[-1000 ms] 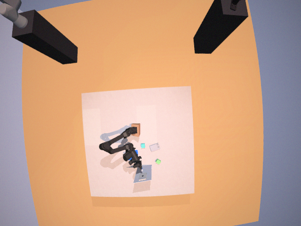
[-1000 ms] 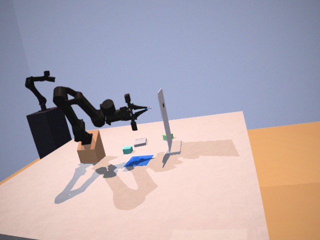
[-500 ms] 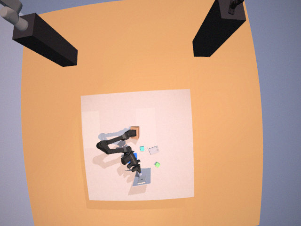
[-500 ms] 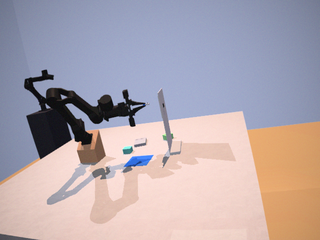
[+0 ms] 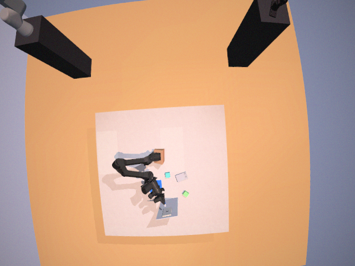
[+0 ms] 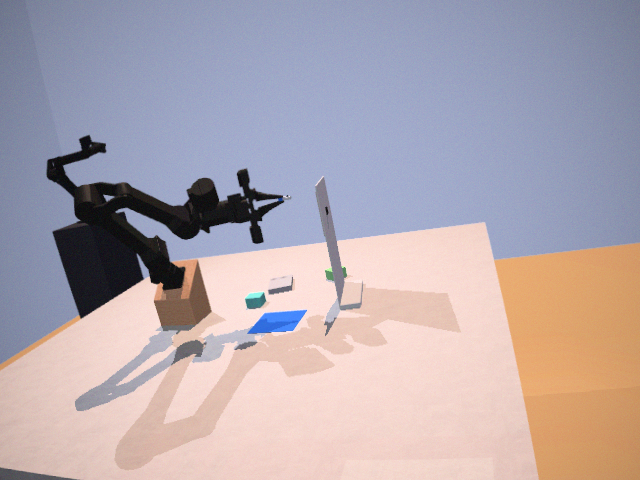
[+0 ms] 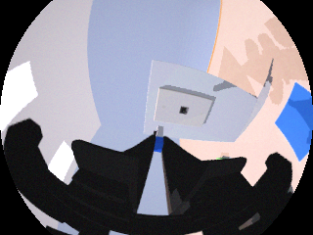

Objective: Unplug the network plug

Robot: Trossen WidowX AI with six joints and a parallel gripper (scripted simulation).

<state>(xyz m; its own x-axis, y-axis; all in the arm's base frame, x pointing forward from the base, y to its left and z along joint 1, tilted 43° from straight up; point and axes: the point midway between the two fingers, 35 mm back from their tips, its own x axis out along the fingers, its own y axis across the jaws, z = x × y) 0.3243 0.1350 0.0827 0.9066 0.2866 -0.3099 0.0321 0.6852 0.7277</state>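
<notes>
My gripper tip is 28 cm above the blue marked square, 12 cm to the left of it and 4 cm past it. Also, from my gripper tip: teal cube 27 cm below, 15 cm behind, 1 cm to the left; then network plug right at my gripper tip; then grey upright panel 14 cm below, 11 cm ahead, 2 cm to the left.
</notes>
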